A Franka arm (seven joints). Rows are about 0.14 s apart.
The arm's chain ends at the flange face. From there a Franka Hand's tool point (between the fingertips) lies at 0.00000 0.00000 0.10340 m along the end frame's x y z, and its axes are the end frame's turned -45 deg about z.
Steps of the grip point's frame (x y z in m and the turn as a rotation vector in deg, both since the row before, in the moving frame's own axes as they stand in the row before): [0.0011 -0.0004 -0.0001 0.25 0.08 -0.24]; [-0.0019 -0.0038 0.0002 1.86 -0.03 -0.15]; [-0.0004 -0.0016 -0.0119 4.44 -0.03 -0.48]
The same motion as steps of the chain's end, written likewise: [0.0007 -0.0006 -0.0001 0.23 -0.12 -0.24]; [-0.0016 0.0010 0.0003 1.29 -1.34 -0.15]; [0.0043 0.0047 -0.0116 3.12 -3.16 -0.48]
